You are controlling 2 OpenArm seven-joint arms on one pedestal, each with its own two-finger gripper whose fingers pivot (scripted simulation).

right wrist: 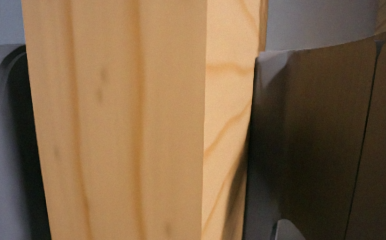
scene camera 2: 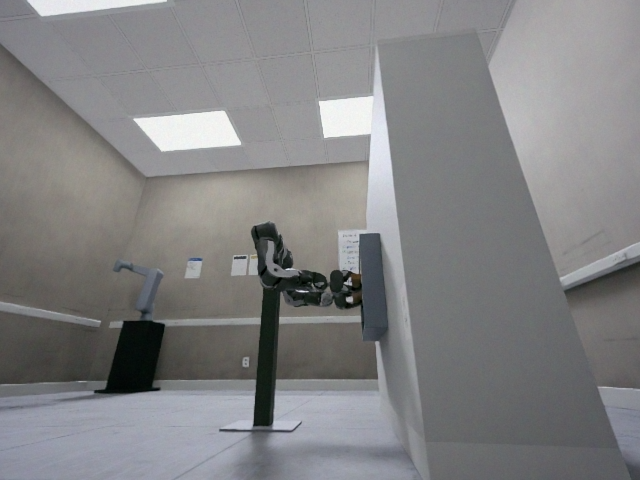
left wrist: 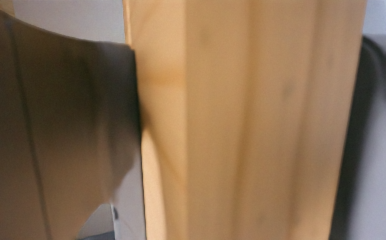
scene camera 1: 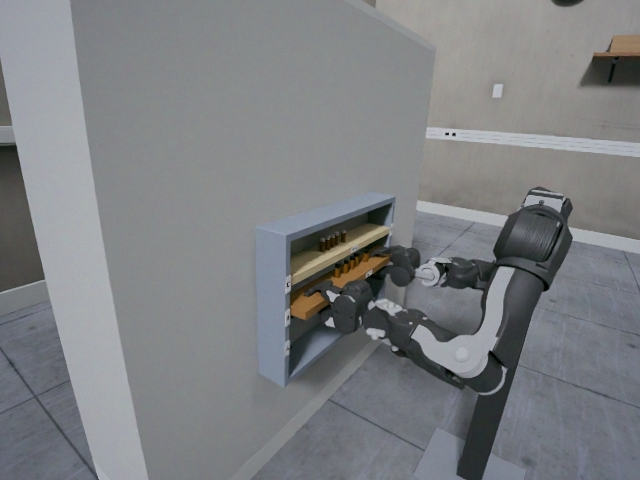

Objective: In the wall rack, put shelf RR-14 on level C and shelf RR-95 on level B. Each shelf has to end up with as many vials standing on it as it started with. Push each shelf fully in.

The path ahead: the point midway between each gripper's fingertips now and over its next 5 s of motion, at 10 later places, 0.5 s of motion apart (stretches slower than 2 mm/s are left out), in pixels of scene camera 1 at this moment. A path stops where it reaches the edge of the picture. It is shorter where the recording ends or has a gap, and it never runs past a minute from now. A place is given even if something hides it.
My left gripper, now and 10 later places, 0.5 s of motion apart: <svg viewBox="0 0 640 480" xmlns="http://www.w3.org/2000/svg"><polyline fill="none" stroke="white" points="311,295 305,293 298,290 297,292 297,293 298,294 304,297 311,299 317,302 323,304 330,307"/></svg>
My right gripper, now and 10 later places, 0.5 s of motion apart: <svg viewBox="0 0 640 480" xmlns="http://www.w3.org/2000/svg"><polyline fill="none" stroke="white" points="373,257 367,255 363,254 361,255 361,256 362,257 367,258 372,259 378,261 383,263 388,264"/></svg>
